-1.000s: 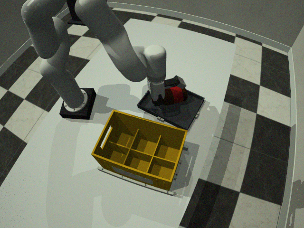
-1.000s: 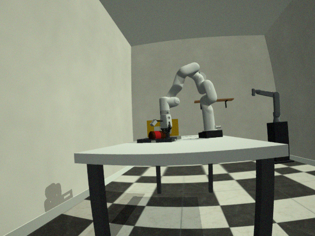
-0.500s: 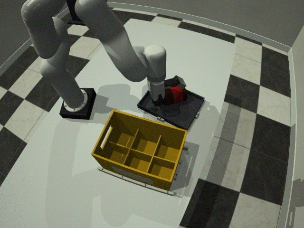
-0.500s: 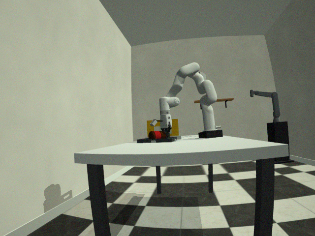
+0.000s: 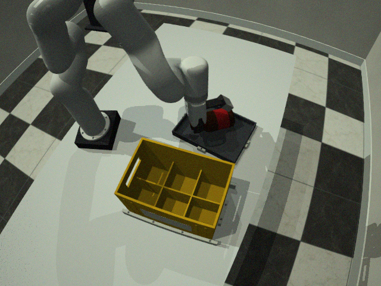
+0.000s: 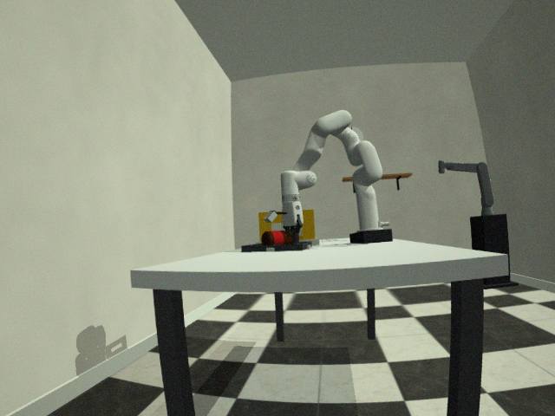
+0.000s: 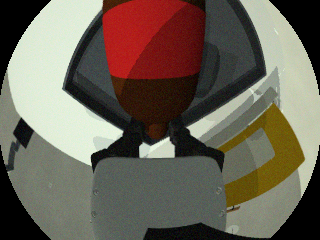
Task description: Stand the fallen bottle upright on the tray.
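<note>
Now: the brown bottle 40 mm ahead of my hand and 40 mm to the left of it. The rest, counted from my hand: dark grey tray: 60 mm ahead, 30 mm to the left, 30 mm below; yellow crate: 60 mm ahead, 270 mm to the right, 40 mm above.
</note>
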